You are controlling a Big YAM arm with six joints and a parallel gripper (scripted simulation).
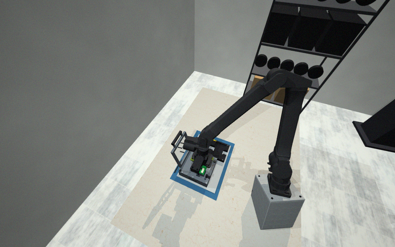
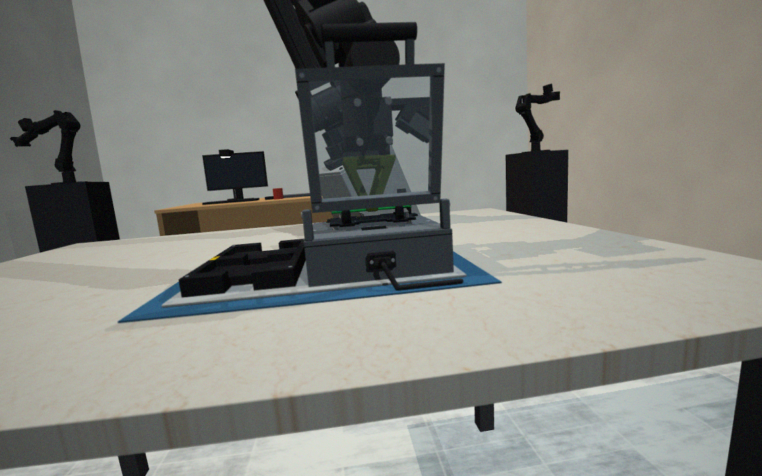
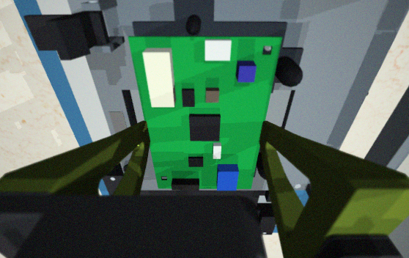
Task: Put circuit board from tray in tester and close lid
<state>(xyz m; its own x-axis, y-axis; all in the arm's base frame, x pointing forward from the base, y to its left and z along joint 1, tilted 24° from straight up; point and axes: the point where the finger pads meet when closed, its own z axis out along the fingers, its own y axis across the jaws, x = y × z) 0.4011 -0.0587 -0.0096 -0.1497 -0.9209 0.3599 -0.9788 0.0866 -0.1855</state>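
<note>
Now: the green circuit board right at my hand. The rest, counted from my hand: latch hook (50 mm behind, 70 mm to the left); dark plate (10 mm ahead, 20 mm below); clear lid (120 mm ahead, 20 mm to the right, 90 mm above).
</note>
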